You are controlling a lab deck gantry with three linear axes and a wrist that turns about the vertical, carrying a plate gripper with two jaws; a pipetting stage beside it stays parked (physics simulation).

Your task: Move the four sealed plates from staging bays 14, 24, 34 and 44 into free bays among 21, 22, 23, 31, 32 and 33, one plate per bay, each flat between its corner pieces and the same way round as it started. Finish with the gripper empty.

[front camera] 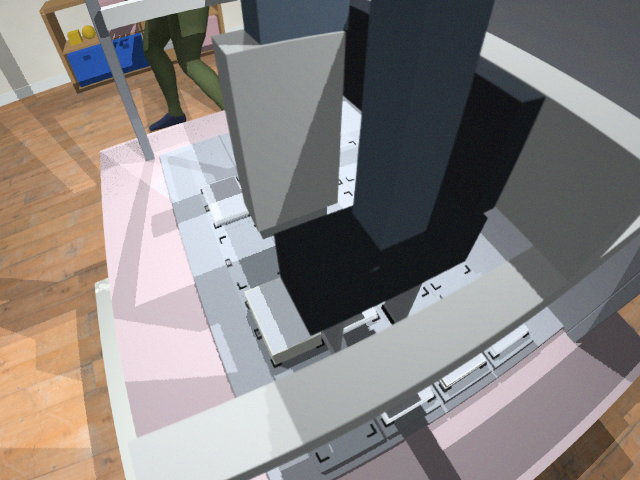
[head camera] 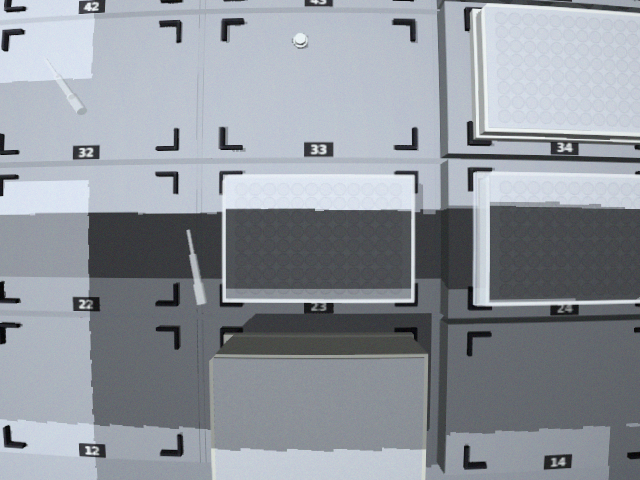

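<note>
A tall pale box and a bay 14 are visible to me, as is my gripper.
</note>
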